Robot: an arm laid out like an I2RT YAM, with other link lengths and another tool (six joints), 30 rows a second.
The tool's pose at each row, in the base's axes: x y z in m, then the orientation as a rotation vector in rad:
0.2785 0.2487 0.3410 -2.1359 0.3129 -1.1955
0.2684 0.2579 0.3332 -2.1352 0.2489 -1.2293
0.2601 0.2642 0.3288 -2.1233 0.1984 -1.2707
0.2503 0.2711 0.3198 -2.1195 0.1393 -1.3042
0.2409 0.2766 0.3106 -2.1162 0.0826 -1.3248
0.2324 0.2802 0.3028 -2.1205 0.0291 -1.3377
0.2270 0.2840 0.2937 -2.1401 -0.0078 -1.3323
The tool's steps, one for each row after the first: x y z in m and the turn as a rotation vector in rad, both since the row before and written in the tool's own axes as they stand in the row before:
-0.0154 -0.0029 -0.0015 0.0200 0.0060 -0.0515
-0.0105 -0.0034 -0.0025 0.0201 0.0179 -0.0431
-0.0147 -0.0019 -0.0022 0.0181 0.0081 -0.0483
-0.0140 -0.0013 -0.0025 0.0194 0.0004 -0.0418
-0.0117 -0.0009 -0.0030 0.0137 -0.0064 -0.0395
-0.0112 0.0000 0.0001 0.0007 -0.0194 -0.0268

